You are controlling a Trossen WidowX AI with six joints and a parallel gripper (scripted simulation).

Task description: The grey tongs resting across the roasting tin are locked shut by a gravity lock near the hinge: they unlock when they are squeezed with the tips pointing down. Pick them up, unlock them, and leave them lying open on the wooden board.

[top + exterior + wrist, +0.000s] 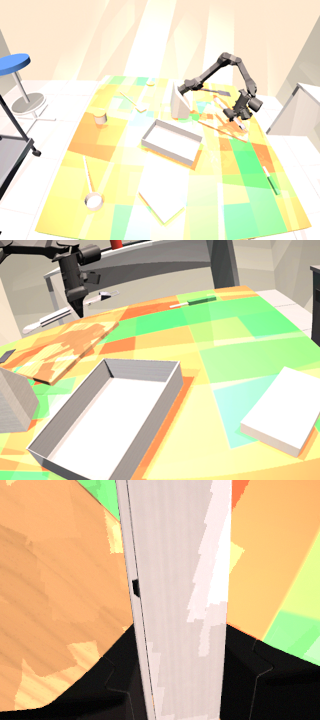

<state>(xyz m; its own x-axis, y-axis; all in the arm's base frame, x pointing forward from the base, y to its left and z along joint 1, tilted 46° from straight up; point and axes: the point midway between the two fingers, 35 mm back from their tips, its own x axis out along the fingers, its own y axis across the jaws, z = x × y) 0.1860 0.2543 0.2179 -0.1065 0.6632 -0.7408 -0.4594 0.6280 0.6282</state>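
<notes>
My gripper tip is 11 cm past the wooden board, 3 cm to the right of it and 10 cm above it. The rest, counted from my gripper tip: grey roasting tin 14 cm ahead, 35 cm to the right, 8 cm below; then dark spatula 52 cm behind, 3 cm to the left, 11 cm below; then white slab 48 cm ahead, 38 cm to the right, 10 cm below.
</notes>
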